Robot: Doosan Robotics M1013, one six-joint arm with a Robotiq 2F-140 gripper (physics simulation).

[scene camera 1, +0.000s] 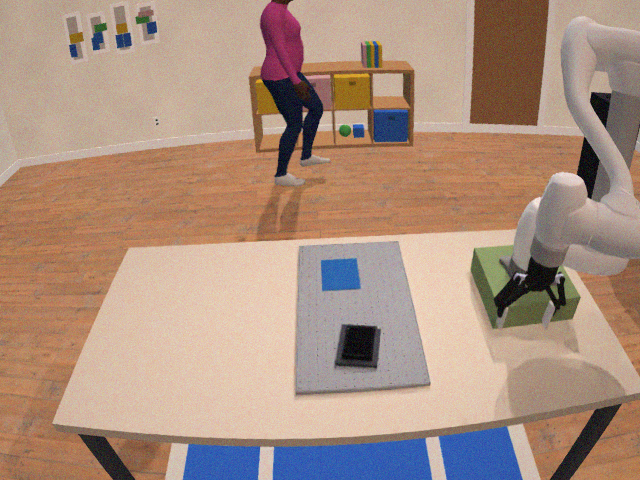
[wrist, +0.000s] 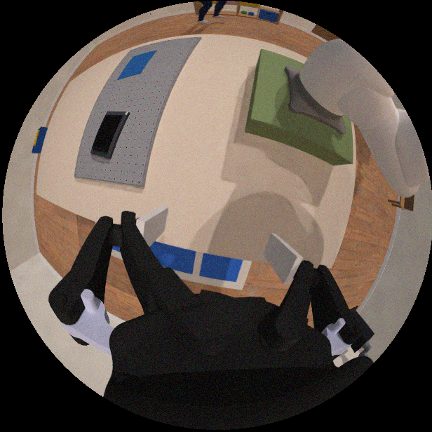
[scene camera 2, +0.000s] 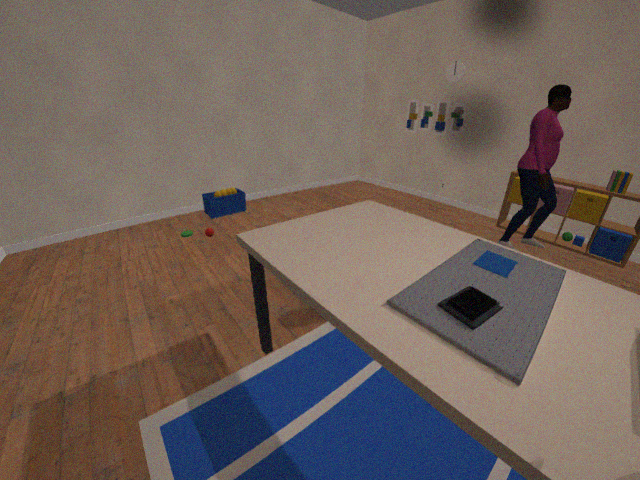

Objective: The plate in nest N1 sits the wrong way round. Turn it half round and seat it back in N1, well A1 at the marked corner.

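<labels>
Gripper [scene camera 1: 511, 292], [wrist: 105, 282]: same spot, visible in both. Scene camera 2: gripper out of frame.
</labels>
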